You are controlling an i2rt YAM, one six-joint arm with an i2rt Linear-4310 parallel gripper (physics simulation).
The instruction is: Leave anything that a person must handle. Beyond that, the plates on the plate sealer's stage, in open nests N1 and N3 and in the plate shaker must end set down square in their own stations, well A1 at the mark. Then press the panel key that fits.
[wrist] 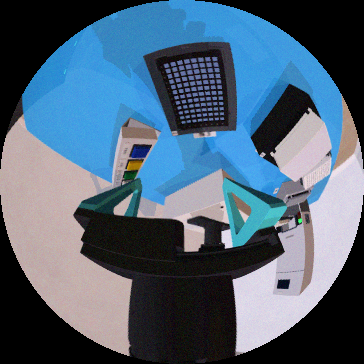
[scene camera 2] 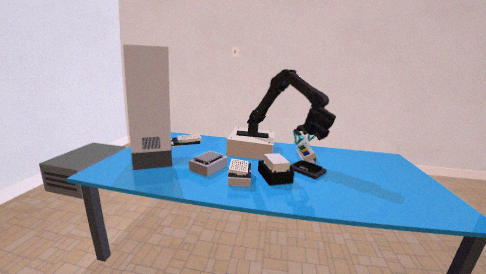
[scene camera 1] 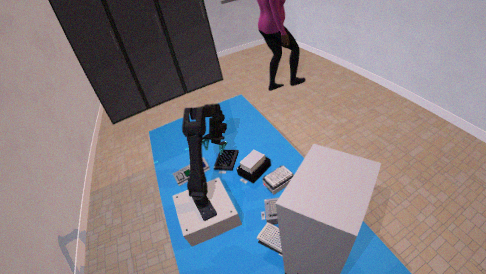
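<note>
My gripper [scene camera 1: 215, 145] [scene camera 2: 304, 137] [wrist: 181, 181] is open and empty, above the table near the key panel [scene camera 1: 183, 173] [scene camera 2: 305, 151] [wrist: 134, 156]. The panel's blue, yellow and green keys show in the wrist view. A black tray with a well grid [scene camera 1: 226, 160] [scene camera 2: 309, 169] [wrist: 196, 90] lies flat ahead. A white block [scene camera 1: 252, 161] [scene camera 2: 277, 161] [wrist: 305, 142] sits on a black base. A white plate [scene camera 1: 278, 176] [scene camera 2: 240, 166] sits on a pale station; whether it is square is unclear. A grey station [scene camera 1: 270, 210] [scene camera 2: 209, 161] and another white plate [scene camera 1: 270, 234] [scene camera 2: 189, 138] are partly hidden in scene camera 1's view.
A tall pale cabinet [scene camera 1: 327, 187] [scene camera 2: 148, 100] [wrist: 292, 255] stands beyond the stations. The arm's pale base box [scene camera 1: 222, 222] [scene camera 2: 250, 147] is behind them. A person [scene camera 1: 280, 42] in a pink top stands on the floor beyond the blue table [scene camera 1: 235, 107] [scene camera 2: 370, 200].
</note>
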